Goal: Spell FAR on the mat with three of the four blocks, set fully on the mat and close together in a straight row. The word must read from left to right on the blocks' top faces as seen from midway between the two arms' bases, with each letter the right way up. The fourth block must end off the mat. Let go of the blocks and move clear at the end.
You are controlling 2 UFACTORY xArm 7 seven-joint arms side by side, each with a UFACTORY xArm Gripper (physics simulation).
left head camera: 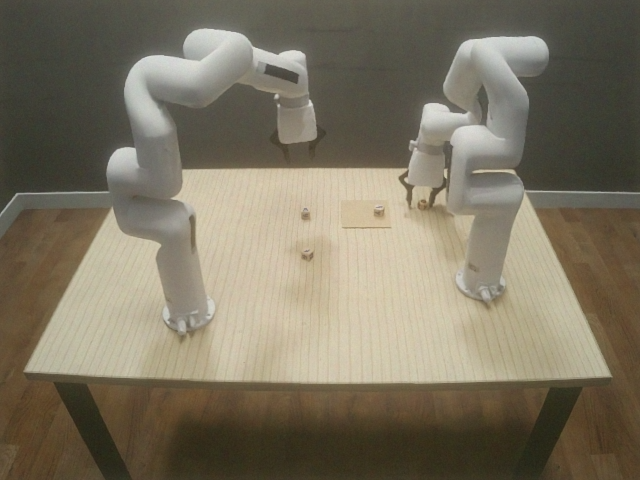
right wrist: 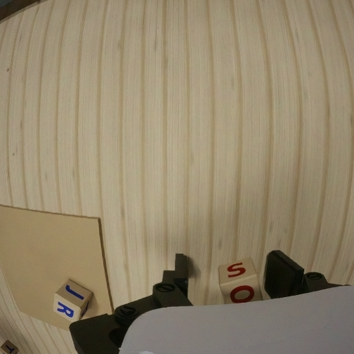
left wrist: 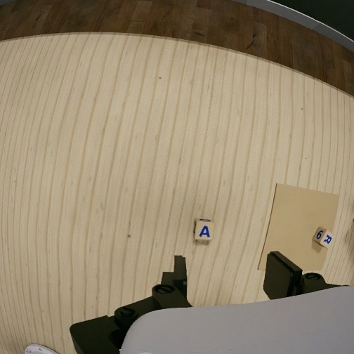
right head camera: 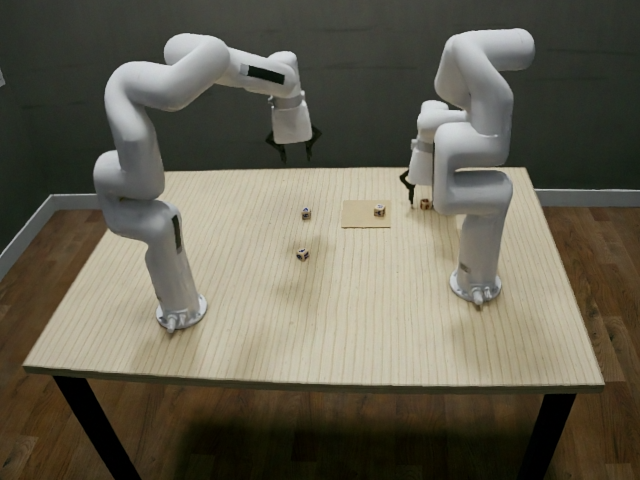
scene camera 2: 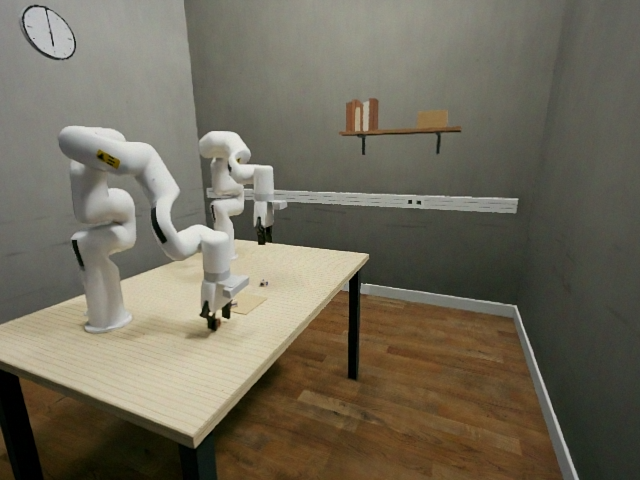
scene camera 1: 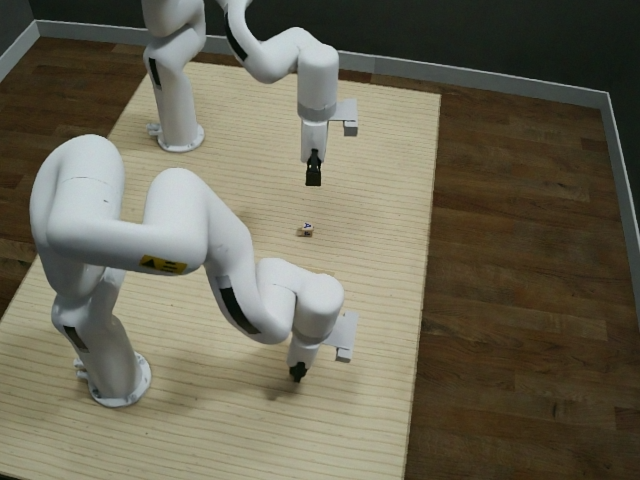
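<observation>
The A block (left head camera: 305, 212) (right head camera: 306, 213) (left wrist: 204, 231) lies on the table left of the mat (left head camera: 354, 214) (right head camera: 356, 214) (right wrist: 40, 250), its A upright in the left wrist view. The R block (left head camera: 378, 209) (left wrist: 322, 237) (right wrist: 72, 301) sits on the mat's right part, its R turned sideways. Another block (left head camera: 307, 253) (right head camera: 302, 254) lies nearer the bases; its top letter is too small to read. My left gripper (left head camera: 299, 156) (left wrist: 225, 273) is open, high above the table. My right gripper (left head camera: 421, 206) (right wrist: 227, 272) is open, its fingers either side of the red-lettered O block (right wrist: 240, 281) on the table, right of the mat.
The right arm (left head camera: 485, 191) stands close to the O block and partly hides the right gripper in the right head camera. The left arm (left head camera: 180, 258) stands at the left of the table (left head camera: 248, 335). The table's far edge lies beyond the blocks.
</observation>
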